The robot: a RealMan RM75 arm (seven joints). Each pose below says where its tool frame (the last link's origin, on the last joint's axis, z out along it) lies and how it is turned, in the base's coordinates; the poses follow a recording.
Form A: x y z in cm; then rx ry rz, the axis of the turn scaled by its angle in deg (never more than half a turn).
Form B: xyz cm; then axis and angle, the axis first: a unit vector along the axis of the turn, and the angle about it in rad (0 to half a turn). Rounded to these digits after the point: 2 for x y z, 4 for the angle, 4 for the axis.
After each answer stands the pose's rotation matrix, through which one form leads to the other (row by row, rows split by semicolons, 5 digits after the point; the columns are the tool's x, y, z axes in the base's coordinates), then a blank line. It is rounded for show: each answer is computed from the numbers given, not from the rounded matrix.
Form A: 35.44 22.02 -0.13 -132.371 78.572 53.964
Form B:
35.44 22.02 -0.13 -0.8115 0.4817 0.3308 2.8470
0.33178 -0.86100 -0.38549; -0.66886 -0.50286 0.54749; -0.66524 0.07619 -0.74273

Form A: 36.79 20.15 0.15 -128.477 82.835 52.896
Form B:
36.79 20.15 0.15 -0.7942 0.5121 0.3270 2.8232
0.28022 -0.89537 -0.34610; -0.69066 -0.43846 0.57511; -0.66669 0.07788 -0.74126

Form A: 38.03 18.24 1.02 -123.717 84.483 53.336
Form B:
38.03 18.24 1.02 -0.7780 0.5313 0.3354 2.7755
0.23669 -0.91932 -0.31438; -0.67916 -0.38794 0.62309; -0.69478 0.06604 -0.71619

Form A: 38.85 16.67 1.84 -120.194 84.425 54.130
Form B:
38.85 16.67 1.84 -0.7678 0.5393 0.3458 2.7321
0.21304 -0.93165 -0.29434; -0.65631 -0.35963 0.66327; -0.72379 0.05187 -0.68806

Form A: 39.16 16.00 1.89 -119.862 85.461 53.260
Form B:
39.16 16.00 1.89 -0.7657 0.5459 0.3402 2.7323
0.20665 -0.93684 -0.28219; -0.66603 -0.34597 0.66084; -0.71673 0.05139 -0.69546

